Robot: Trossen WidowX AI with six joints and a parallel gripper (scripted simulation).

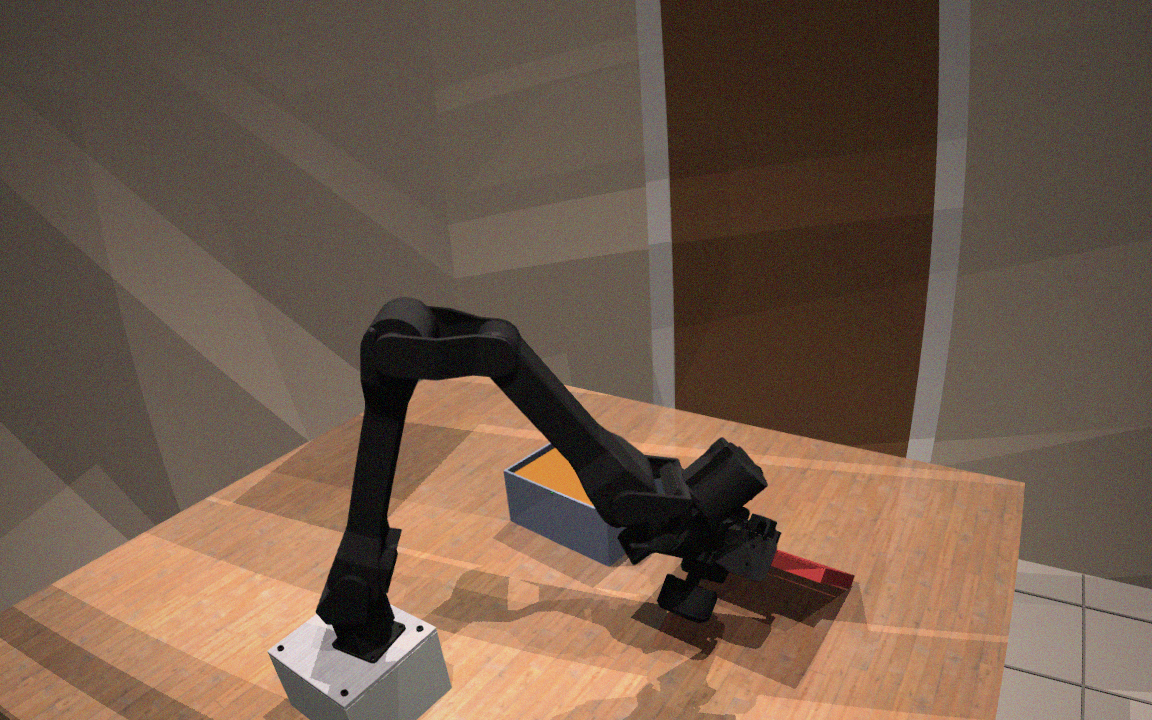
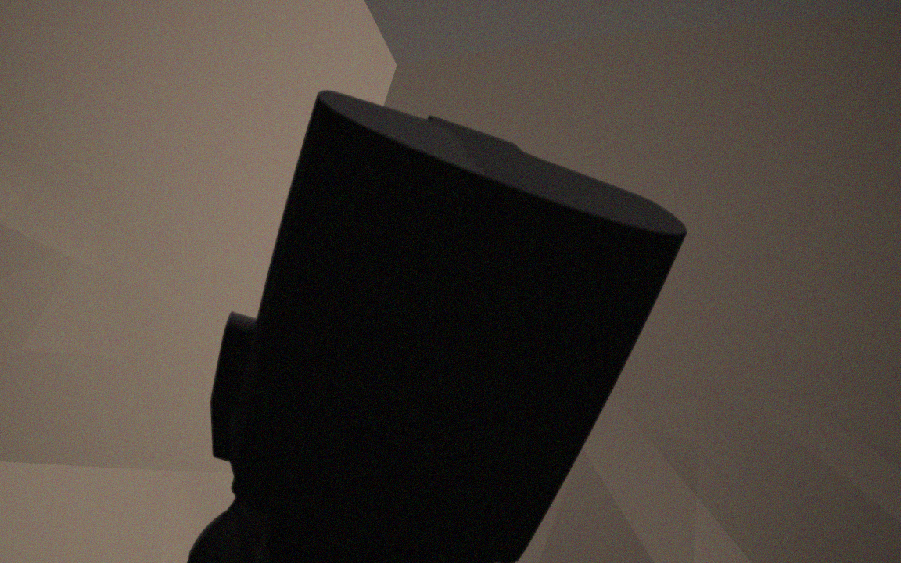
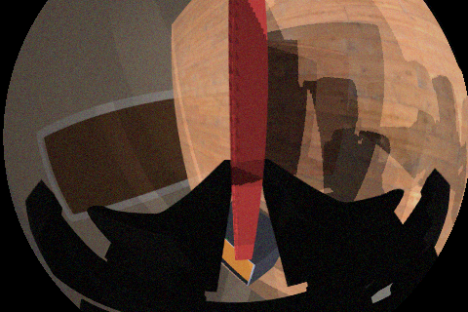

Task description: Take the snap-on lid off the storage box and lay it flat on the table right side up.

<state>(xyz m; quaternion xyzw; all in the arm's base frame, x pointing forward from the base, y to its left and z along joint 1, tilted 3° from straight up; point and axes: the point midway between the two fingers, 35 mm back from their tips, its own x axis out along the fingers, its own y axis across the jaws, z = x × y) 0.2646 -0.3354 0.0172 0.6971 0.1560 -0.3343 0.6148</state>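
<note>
Right now my gripper tip is 7 cm short of the red lid, 2 cm to the left of it and 5 cm above it. The rest, counted from my gripper tip: grey-blue storage box: 15 cm ahead, 27 cm to the left, 7 cm below.
</note>
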